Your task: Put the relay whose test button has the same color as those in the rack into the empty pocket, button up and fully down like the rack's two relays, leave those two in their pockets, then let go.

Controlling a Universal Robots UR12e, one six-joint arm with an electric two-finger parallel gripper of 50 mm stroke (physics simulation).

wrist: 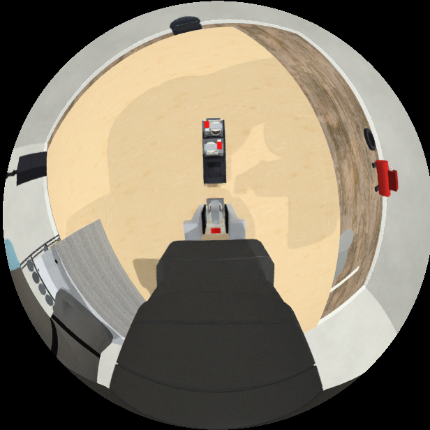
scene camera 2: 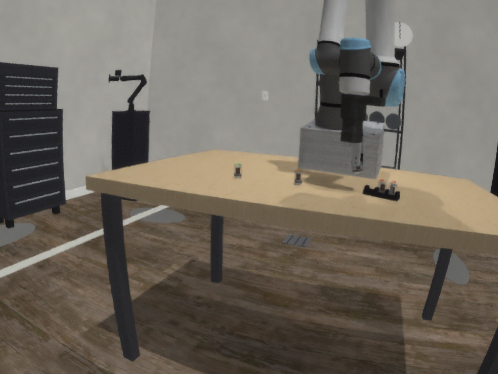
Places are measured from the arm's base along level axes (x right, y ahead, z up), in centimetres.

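Pixels of known places: gripper, fingertip midpoint: (scene camera 2: 357,165); arm's base, link origin: (scene camera 2: 337,125).
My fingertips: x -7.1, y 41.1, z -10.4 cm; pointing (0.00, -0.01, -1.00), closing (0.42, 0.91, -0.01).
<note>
Ahead of a thing's pixels: the offset from my fingertips to its top centre. Level surfaces: height alone.
A black rack @[dz -5.2, dx -7.7, dy +3.4 cm] (scene camera 2: 375,193) (wrist: 214,177) lies on the table. Two relays with red test buttons, one @[dz -2.7, dx -7.7, dy +3.4 cm] (scene camera 2: 382,186) (wrist: 212,147) in the middle pocket and one @[dz -2.7, dx -10.6, dy +4.7 cm] (scene camera 2: 393,187) (wrist: 214,128) in the far end pocket, sit upright. The end pocket nearest my gripper in the wrist view is empty. My gripper (scene camera 2: 357,165) (wrist: 215,213) is shut on a third relay (wrist: 215,212) with a red test button, button up. It holds the relay above the table, beside the rack's empty end and apart from it. The relay's underside is hidden in the wrist view.
A relay @[dz -3.1, dx +36.0, dy -1.7 cm] (scene camera 2: 238,170) with a green top stands on the table @[dz -7.5 cm] (scene camera 2: 175,177) at the left. Another relay @[dz -3.1, dx +17.3, dy -1.3 cm] (scene camera 2: 298,177) stands between it and the rack; its button color is not clear. A grey box-shaped base (scene camera 2: 325,150) (wrist: 102,275) stands behind the gripper.
</note>
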